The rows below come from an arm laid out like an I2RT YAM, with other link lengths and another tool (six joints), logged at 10 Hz.
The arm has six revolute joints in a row. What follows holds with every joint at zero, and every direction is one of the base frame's. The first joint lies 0.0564 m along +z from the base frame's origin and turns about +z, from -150 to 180 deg. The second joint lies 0.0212 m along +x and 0.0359 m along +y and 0.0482 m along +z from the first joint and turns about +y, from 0 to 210 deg. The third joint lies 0.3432 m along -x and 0.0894 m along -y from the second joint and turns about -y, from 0 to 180 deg. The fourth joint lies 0.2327 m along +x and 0.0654 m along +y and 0.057 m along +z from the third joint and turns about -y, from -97 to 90 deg. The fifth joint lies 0.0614 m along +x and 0.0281 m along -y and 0.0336 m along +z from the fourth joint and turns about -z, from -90 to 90 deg. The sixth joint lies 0.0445 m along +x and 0.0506 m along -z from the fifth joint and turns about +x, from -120 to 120 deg. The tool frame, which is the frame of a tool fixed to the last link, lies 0.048 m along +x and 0.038 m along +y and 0.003 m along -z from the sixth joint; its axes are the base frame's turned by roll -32.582, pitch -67.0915 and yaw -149.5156 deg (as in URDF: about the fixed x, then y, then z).
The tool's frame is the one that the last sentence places.
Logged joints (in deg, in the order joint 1, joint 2, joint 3, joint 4, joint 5, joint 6), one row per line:
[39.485 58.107 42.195 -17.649 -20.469 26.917]
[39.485 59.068 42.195 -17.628 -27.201 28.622]
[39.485 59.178 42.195 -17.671 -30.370 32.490]
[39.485 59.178 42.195 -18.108 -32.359 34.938]
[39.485 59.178 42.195 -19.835 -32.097 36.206]
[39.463 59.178 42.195 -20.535 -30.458 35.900]
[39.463 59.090 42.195 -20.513 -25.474 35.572]
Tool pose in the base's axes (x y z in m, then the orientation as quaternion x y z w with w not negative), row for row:
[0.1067 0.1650 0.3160 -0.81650 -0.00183 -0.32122 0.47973]
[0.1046 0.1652 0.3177 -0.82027 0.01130 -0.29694 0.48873]
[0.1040 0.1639 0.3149 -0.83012 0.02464 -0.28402 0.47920]
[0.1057 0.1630 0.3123 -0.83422 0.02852 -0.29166 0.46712]
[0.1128 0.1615 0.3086 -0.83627 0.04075 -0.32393 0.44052]
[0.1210 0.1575 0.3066 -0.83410 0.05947 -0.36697 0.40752]
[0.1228 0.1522 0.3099 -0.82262 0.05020 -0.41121 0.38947]
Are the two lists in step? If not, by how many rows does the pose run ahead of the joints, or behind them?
The pose runs 2 rows ahead of the joints: the pose in row i belongs to the joints in row i + 2.
